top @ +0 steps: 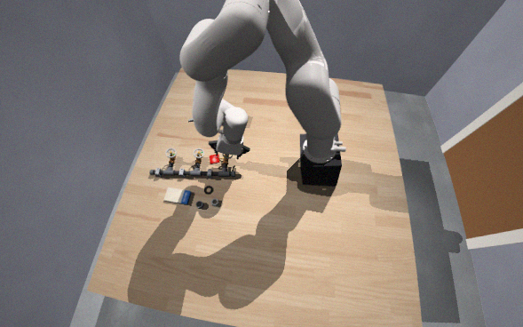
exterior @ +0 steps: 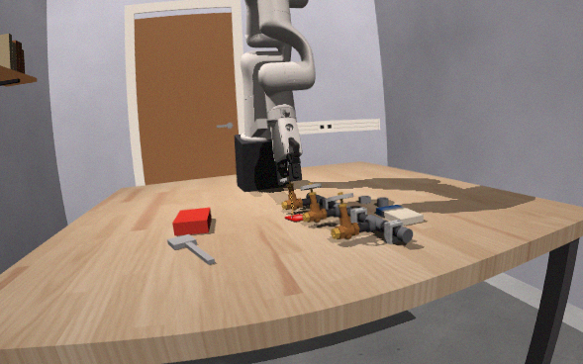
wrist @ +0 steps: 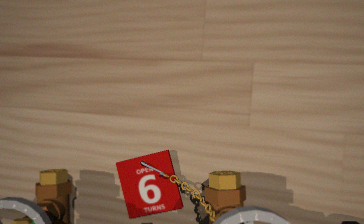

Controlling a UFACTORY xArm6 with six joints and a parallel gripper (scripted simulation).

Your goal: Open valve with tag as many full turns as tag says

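My hand is 80 mm short of the red tag, 80 mm above it and 10 mm to the left of it. The rest, counted from my hand: grey hammer-like tool: 250 mm to the right, 210 mm ahead, 80 mm below; then grey box: 210 mm to the left, 190 mm ahead, 70 mm below; then red box: 250 mm to the right, 70 mm below, 50 mm ahead.
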